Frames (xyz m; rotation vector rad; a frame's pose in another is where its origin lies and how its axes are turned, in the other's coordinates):
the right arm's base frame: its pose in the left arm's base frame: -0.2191 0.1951 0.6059 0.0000 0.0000 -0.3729
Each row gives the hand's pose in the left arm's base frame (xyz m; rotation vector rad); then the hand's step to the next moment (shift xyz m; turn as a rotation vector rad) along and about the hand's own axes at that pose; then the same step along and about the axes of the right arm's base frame.
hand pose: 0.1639 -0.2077 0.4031 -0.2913 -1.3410 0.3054
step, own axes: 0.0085 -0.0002 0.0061 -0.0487 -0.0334 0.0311
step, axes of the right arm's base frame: -0.0051 0.0015 0.0090 -0.0183 -0.0591 -0.0250
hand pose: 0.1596 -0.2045 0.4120 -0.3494 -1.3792 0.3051
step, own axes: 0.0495 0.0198 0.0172 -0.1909 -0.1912 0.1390
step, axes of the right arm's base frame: -0.0226 0.0334 0.0389 -0.0673 -0.2878 -0.0706
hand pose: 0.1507 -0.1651 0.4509 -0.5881 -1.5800 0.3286
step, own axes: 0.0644 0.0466 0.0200 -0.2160 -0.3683 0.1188
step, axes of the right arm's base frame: -0.0395 0.0668 0.0265 -0.0176 -0.4428 0.0063
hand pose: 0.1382 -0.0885 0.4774 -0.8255 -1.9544 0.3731
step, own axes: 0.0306 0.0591 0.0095 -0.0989 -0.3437 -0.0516
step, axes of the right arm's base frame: -0.0186 0.0620 -0.0181 0.0617 -0.3205 0.1550
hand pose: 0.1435 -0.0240 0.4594 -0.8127 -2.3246 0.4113
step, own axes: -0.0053 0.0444 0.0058 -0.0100 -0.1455 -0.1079
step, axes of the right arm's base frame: 0.0070 0.0348 -0.0277 0.0506 -0.0966 0.1450
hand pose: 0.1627 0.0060 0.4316 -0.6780 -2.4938 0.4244
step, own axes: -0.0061 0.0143 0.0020 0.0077 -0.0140 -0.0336
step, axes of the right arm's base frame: 0.0052 0.0108 -0.0100 0.0078 0.0008 0.0364
